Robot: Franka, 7 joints.
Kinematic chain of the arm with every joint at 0, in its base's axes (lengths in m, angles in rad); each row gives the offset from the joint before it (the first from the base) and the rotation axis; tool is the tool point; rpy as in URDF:
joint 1: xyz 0 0 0.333 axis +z
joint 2: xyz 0 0 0 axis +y
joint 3: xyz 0 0 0.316 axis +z
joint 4: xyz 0.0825 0 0 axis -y
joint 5: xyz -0.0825 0 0.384 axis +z
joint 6: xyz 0 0 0 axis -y
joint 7: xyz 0.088 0 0 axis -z
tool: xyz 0 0 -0.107 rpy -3.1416 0 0
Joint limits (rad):
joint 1: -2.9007..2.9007
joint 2: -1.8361..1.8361
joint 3: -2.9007..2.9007
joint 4: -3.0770..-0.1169
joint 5: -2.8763..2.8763
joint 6: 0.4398..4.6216
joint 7: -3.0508..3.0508
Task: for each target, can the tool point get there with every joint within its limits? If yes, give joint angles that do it. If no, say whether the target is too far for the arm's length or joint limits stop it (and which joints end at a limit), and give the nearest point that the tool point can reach.
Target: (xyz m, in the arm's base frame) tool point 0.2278 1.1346 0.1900
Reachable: no: too far | nearest point 0.1676 0.8348 0.2278 | short by 0.308 m
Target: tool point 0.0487 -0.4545 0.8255
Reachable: yes | joints -0.0652 -0.7228 -0.7378 -1.7069 1.7353 3.0311 -1.3374
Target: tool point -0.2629 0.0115 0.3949
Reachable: yes | joints 2.0211 -0.8196 1.5172 -2.7649 2.1188 3.9324 -0.3398
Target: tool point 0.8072 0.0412 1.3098
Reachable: no: too far | nearest point 0.5462 0.0279 0.9940 | short by 0.410 m
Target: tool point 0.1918 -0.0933 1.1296
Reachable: yes | joints 1.5868 -0.5173 -0.6919 -0.6585 -2.2643 2.9563 0.1857
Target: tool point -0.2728 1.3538 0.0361
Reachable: no: too far | nearest point -0.1657 0.8222 0.1527 | short by 0.555 m
